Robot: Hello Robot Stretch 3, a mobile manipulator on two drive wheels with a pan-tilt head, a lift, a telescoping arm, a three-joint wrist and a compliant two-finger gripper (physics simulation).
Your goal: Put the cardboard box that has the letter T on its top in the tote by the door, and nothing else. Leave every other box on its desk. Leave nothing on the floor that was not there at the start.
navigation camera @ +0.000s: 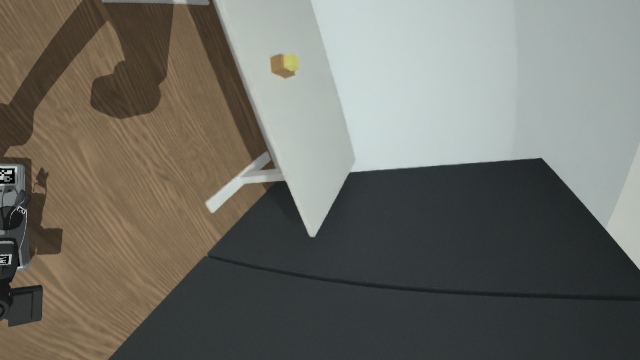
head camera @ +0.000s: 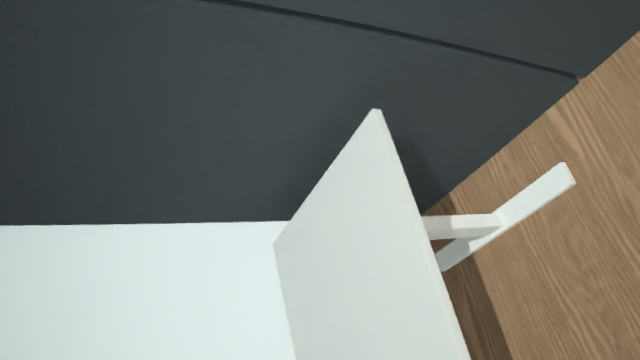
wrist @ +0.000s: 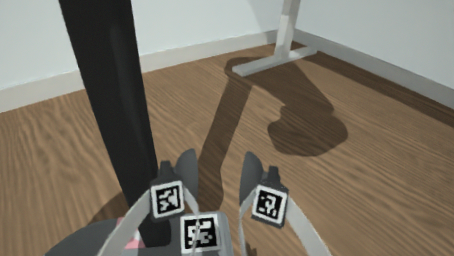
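Seen in the pictures: gripper, fingertip midpoint: [navigation camera: 9,189] [wrist: 219,168]; robot's base, link origin: [navigation camera: 7,216].
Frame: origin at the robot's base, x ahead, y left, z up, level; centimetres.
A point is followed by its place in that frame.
Observation:
A small brown box [navigation camera: 277,66] @(z 75.2, x 67.0, y 50.2 cm) with a yellow block [navigation camera: 291,62] @(z 80.4, x 68.6, y 50.9 cm) against or on it sits on a white desk [navigation camera: 295,115] @(z 72.1, x 82.9, y 35.2 cm) [head camera: 350,240] @(z 72.1, x 102.7, y 13.4 cm) in the navigation view. No letter can be read on the box. My gripper [wrist: 219,168] @(z 36.6, x 1.3, y 8.2 cm) is open and empty in the wrist view, its two fingertips apart above the wood floor, away from the desk top. The tote by the door does not show in these views.
Dark panels [head camera: 200,125] @(z 107.2, x 115.9, y -14.8 cm) [navigation camera: 450,225] @(z 130.4, x 113.3, y -16.3 cm) stand beside the desk's end. The desk's white foot [head camera: 535,195] @(z 2.5, x 100.3, y 2.4 cm) [navigation camera: 225,192] @(z 2.6, x 101.6, y 3.8 cm) rests on the floor. A white desk leg [wrist: 285,37] @(z 15.2, x 52.2, y 115.6 cm) stands near the wall corner in the wrist view. A black mast [wrist: 110,90] @(z 42.0, x -6.6, y 11.6 cm) rises at left.

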